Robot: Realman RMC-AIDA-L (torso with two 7-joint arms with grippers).
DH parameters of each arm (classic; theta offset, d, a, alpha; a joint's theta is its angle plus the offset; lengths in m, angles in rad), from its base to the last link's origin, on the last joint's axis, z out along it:
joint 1: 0 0.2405 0 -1.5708
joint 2: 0 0 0 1.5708
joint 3: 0 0.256 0 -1.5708
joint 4: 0 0 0 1.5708
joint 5: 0 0.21 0 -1.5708
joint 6: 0 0 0 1.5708
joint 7: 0 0.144 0 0
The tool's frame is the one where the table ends.
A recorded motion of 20 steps. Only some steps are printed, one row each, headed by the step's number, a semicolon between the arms.
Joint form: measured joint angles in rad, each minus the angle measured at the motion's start. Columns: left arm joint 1, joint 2, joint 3, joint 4, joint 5, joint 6, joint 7; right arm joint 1, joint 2, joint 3, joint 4, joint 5, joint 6, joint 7.
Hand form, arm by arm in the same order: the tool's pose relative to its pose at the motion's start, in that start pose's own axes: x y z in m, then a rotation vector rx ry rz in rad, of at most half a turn. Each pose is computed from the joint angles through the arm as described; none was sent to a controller.
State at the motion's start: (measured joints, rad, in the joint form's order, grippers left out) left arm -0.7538 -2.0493 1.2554 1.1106 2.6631 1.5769 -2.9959; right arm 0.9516 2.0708 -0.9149 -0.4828 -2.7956 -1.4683 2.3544
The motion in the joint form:
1: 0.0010 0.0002 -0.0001 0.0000 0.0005 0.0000 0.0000; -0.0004 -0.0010 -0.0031 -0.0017 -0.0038 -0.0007 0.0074
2: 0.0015 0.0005 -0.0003 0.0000 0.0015 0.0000 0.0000; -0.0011 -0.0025 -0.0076 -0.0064 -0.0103 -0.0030 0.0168
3: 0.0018 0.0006 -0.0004 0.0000 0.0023 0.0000 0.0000; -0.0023 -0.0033 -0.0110 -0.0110 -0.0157 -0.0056 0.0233
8: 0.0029 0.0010 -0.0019 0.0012 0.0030 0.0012 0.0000; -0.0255 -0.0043 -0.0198 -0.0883 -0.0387 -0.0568 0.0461
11: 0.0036 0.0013 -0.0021 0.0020 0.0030 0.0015 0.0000; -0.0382 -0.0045 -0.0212 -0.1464 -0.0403 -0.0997 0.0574
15: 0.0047 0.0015 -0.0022 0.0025 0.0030 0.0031 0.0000; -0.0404 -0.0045 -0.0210 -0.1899 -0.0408 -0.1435 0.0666
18: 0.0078 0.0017 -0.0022 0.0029 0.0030 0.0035 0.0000; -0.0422 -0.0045 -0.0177 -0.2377 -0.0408 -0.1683 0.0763
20: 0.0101 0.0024 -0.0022 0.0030 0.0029 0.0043 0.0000; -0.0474 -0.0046 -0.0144 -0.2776 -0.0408 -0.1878 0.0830
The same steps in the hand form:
1: -0.0003 -0.0004 0.0001 0.0006 -0.0005 -0.0010; 0.0005 -0.0008 -0.0005 0.0055 0.0040 0.0056
2: -0.0004 -0.0008 0.0001 0.0018 -0.0007 -0.0017; 0.0011 -0.0022 -0.0017 0.0147 0.0098 0.0117
3: -0.0005 -0.0011 0.0001 0.0026 -0.0008 -0.0020; 0.0018 -0.0032 -0.0026 0.0216 0.0146 0.0158
8: -0.0008 -0.0016 -0.0002 0.0030 -0.0008 -0.0037; 0.0059 -0.0077 -0.0138 0.0490 0.0250 0.0289
11: -0.0009 -0.0019 -0.0003 0.0033 -0.0005 -0.0042; 0.0064 -0.0078 -0.0230 0.0545 0.0211 0.0330
15: -0.0014 -0.0022 -0.0003 0.0032 -0.0021 -0.0050; 0.0056 -0.0054 -0.0311 0.0526 0.0239 0.0313
18: -0.0023 -0.0030 0.0001 0.0033 -0.0037 -0.0076; 0.0023 -0.0048 -0.0404 0.0648 0.0072 0.0296
20: -0.0031 -0.0038 0.0003 0.0036 -0.0053 -0.0097; 0.0010 -0.0048 -0.0476 0.0745 -0.0068 0.0304

